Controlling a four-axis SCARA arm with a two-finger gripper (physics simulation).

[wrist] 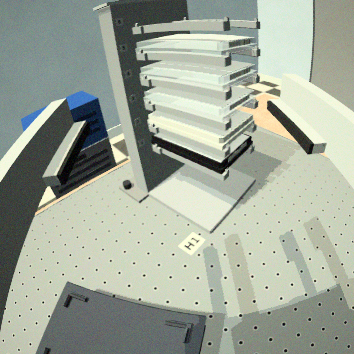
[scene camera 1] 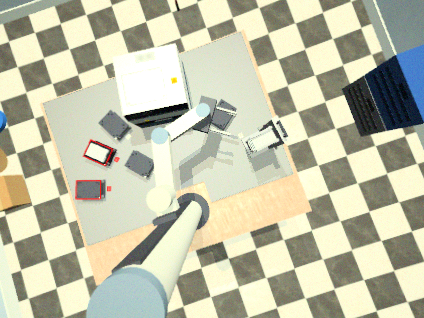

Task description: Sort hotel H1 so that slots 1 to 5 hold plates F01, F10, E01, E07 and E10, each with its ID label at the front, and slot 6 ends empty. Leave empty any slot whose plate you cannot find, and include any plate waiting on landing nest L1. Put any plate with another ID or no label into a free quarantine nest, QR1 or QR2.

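Places are measured from the arm's base along level axes (x left, y back, z up), in metres.
Pixels of known places: gripper, fingertip midpoint: (wrist: 176, 96) (scene camera 1: 233, 124).
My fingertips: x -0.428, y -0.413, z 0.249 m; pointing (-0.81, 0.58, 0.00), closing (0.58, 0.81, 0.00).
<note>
Behind a point stands the place of what it marks.
Hotel H1 (scene camera 1: 261, 142) (wrist: 117, 65) {x -0.612, y -0.358, z 0.237 m} stands at the right side of the table. In the wrist view its lower five levels hold plates: a black plate (wrist: 187, 151) {x -0.538, y -0.319, z 0.117 m} lowest, a cream plate (wrist: 185, 128) {x -0.538, y -0.319, z 0.152 m} above it, then three clear plates (wrist: 192, 104) {x -0.524, y -0.317, z 0.187 m} (wrist: 192, 76) {x -0.521, y -0.316, z 0.221 m} (wrist: 195, 46) {x -0.514, y -0.315, z 0.256 m}. The top level bears no plate. Barcodes show at the plates' right ends, but no ID can be read. My gripper (scene camera 1: 237, 124) {x -0.428, y -0.413, z 0.249 m} (wrist: 176, 96) {x -0.428, y -0.413, z 0.249 m} is open and empty, its fingers apart in front of the hotel. At the left, a red-edged nest (scene camera 1: 111, 161) {x 0.399, y -0.496, z 0.015 m} holds a white plate (scene camera 1: 99, 152) {x 0.422, y -0.564, z 0.077 m}; another red-edged nest (scene camera 1: 90, 190) {x 0.561, y -0.352, z 0.063 m} is empty.
A white instrument (scene camera 1: 145, 85) {x -0.043, y -0.779, z 0.259 m} stands at the back of the table. Dark nests (scene camera 1: 114, 124) {x 0.279, y -0.710, z 0.062 m} (scene camera 1: 139, 163) {x 0.204, y -0.412, z 0.062 m} lie to its front left. Another dark nest (scene camera 1: 225, 119) {x -0.418, y -0.494, z 0.063 m} (wrist: 125, 320) {x -0.429, y -0.502, z 0.063 m} lies partly under the gripper. A blue cabinet (scene camera 1: 412, 75) (wrist: 87, 107) stands beyond the table.
</note>
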